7 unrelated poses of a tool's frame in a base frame.
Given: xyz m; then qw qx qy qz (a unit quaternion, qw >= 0).
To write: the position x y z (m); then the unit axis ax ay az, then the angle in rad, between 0 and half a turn. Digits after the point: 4 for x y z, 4 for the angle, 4 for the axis.
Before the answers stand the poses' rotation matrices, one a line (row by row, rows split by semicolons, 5 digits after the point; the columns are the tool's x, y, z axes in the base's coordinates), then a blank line. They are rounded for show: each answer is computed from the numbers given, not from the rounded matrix.
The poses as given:
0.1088 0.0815 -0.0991 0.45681 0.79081 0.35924 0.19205
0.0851 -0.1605 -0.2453 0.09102 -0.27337 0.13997 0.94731
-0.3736 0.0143 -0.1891 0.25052 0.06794 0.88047 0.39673
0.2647 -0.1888 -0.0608 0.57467 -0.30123 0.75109 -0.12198
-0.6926 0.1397 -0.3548 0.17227 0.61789 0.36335 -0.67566
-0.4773 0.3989 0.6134 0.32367 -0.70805 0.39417 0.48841
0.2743 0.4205 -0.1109 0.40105 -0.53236 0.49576 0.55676
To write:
0.66812 0.39272 0.63196; 0.74365 -0.32454 -0.58452; -0.02446 0.86049 -0.50888
-0.83397 -0.24897 -0.49245; 0.09592 -0.94425 0.31495; -0.54341 0.21542 0.81136
-0.86525 -0.07914 0.49506; 0.31842 0.67598 0.66458; -0.38724 0.73266 -0.55969
-0.15803 -0.31231 0.93675; -0.59270 0.78876 0.16298; -0.78977 -0.52945 -0.30975
-0.17707 0.68181 -0.70978; 0.21623 -0.67660 -0.70389; -0.96015 -0.27811 -0.02762
0.21218 -0.87434 -0.43647; -0.24201 -0.47974 0.84337; -0.94679 -0.07332 -0.31339
-0.11151 -0.97442 -0.19514; -0.08127 -0.18677 0.97904; -0.99043 0.12503 -0.05836

0.1088 0.0815 -0.0991 0.8890 0.4038 0.2159 2.1928
0.0851 -0.1605 -0.2453 -0.2745 0.1406 0.9513 2.9593
-0.3736 0.0143 -0.1891 0.0702 0.9095 0.4098 2.6352
0.2647 -0.1888 -0.0608 -0.3681 0.9178 -0.1490 1.9172
-0.6926 0.1397 -0.3548 0.6273 0.3689 -0.6859 2.7953
-0.4773 0.3989 0.6134 -0.7483 0.4166 0.5162 2.4824
0.2743 0.4205 -0.1109 -0.5811 0.5412 0.6078 2.3163

